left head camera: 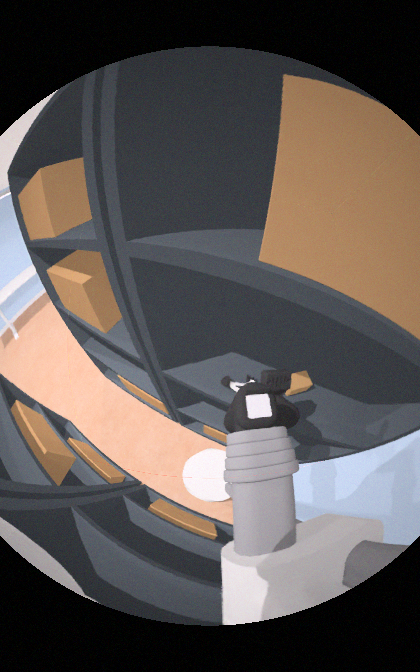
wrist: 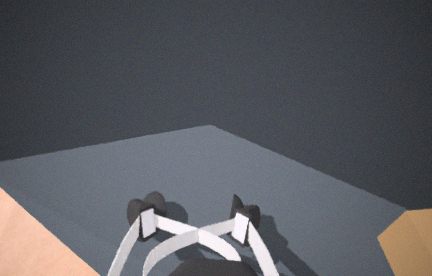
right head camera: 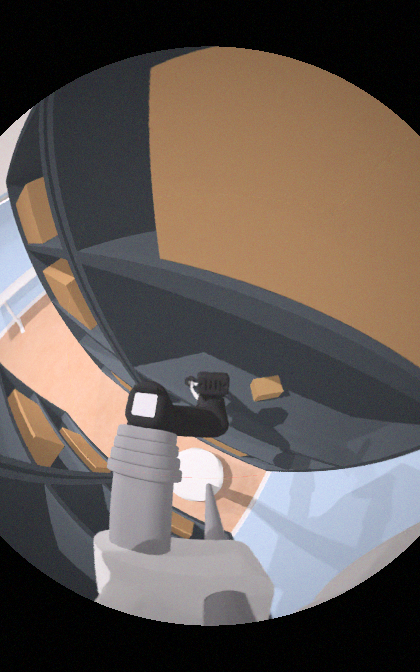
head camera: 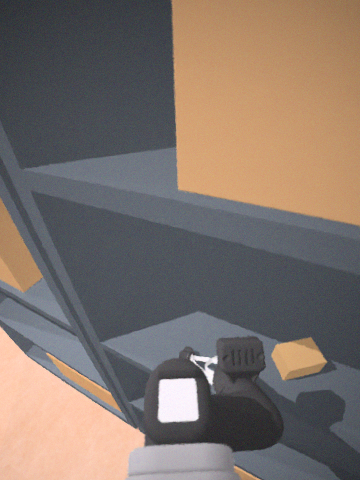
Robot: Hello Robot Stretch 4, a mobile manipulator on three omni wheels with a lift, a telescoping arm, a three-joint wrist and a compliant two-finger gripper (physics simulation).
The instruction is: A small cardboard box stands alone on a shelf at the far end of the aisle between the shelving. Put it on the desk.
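Places are measured from the robot's base along level axes (x left, y back, z up), in millimetres.
Pixels of known places: gripper, fingertip midpoint: [wrist: 188, 208] [head camera: 200, 351].
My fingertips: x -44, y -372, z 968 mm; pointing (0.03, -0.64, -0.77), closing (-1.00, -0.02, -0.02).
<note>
Ahead of a thing's pixels: the offset from my fingertips to its top centre. "spot": to the spot under its first point. Level surfaces: height alone.
The small cardboard box @[dz +45, dx -221, dy +38 mm] [head camera: 300, 358] [left head camera: 300, 382] [right head camera: 266, 388] stands alone on a grey shelf @[dz -4 mm] [head camera: 165, 330] [right head camera: 170, 367], to the right of my gripper in the head views. Part of the box [wrist: 412, 242] shows at the right edge of the wrist view. My gripper [wrist: 188, 208] is open and empty, its two dark fingertips apart over the shelf board, left of the box and not touching it. In the head view and the left head view the wrist partly hides the fingers. The desk does not show in these views.
A large cardboard box @[spot: dz +531, dx -28, dy +90 mm] [head camera: 270, 110] [left head camera: 345, 200] [right head camera: 290, 165] stands on the shelf above. An upright post [head camera: 65, 280] [left head camera: 132, 300] divides the shelving at the left, with more boxes [left head camera: 67, 197] beyond it. A white round object [left head camera: 207, 475] [right head camera: 197, 474] is on the floor below the arm.
</note>
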